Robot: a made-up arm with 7 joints.
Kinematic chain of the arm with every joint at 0, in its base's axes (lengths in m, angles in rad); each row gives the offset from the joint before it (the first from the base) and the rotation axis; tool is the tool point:
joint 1: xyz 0 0.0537 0 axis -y
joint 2: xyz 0 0.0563 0 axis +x
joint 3: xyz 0 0 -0.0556 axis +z
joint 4: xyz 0 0 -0.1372 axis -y
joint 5: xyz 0 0 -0.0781 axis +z
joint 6: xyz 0 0 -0.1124 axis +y
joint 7: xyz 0 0 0 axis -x
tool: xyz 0 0 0
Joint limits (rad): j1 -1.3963..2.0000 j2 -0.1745..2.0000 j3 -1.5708..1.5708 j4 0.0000..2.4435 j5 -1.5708..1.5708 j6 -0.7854..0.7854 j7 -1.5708..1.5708
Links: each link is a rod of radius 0.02 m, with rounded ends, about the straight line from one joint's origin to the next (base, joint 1, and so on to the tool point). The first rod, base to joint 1, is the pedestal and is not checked.
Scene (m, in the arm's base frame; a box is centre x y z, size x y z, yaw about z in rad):
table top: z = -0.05
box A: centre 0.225 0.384 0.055 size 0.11 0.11 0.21 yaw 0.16
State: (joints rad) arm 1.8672 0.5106 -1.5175 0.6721 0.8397 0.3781 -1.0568
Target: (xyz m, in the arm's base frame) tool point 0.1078 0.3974 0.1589
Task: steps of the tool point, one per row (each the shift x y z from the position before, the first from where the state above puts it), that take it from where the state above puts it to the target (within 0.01 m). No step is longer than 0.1 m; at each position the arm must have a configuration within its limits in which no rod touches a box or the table.
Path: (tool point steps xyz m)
1: -0.0345 0.0079 0.0407
2: -0.0504 0.0129 0.0400
3: -0.0656 0.0156 0.0298
4: -0.0263 0.0678 0.0012
5: -0.0351 0.0625 -0.0138
6: -0.0406 0.0528 -0.0263
7: 0.0062 -0.0020 -0.0011
8: 0.0076 0.0015 -0.0076
9: 0.0077 0.0047 -0.0141

